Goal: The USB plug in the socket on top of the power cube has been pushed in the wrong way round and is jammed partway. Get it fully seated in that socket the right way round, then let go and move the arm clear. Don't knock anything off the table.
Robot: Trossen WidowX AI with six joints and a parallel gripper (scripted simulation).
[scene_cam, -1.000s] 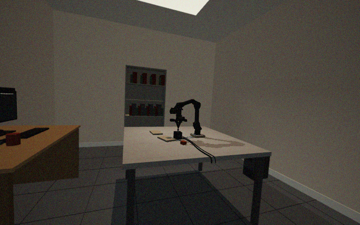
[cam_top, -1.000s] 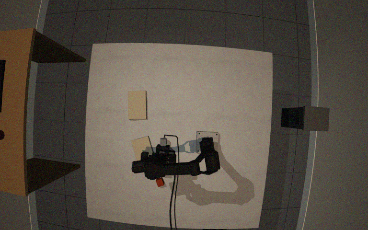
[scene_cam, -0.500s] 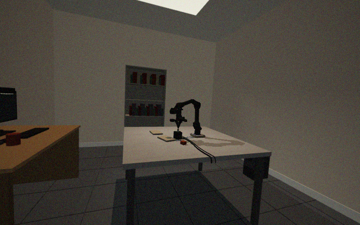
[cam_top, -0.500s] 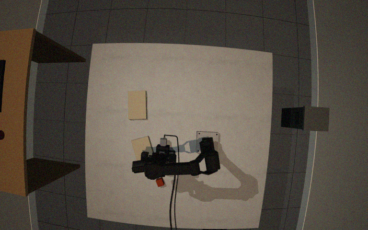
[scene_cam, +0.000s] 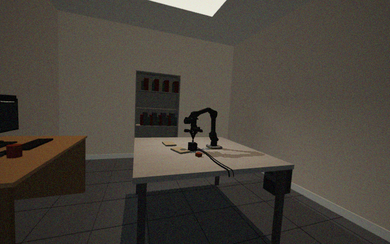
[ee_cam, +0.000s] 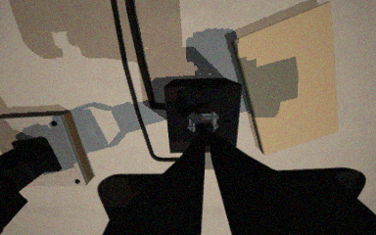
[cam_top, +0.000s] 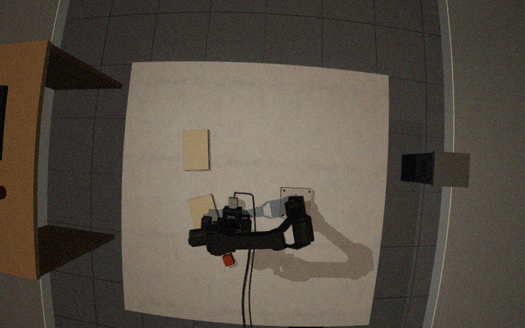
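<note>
The metal socket lies 5 cm below my gripper tip. Round my gripper tip: small red block: 21 cm to the left, 10 cm below, 3 cm ahead.
</note>
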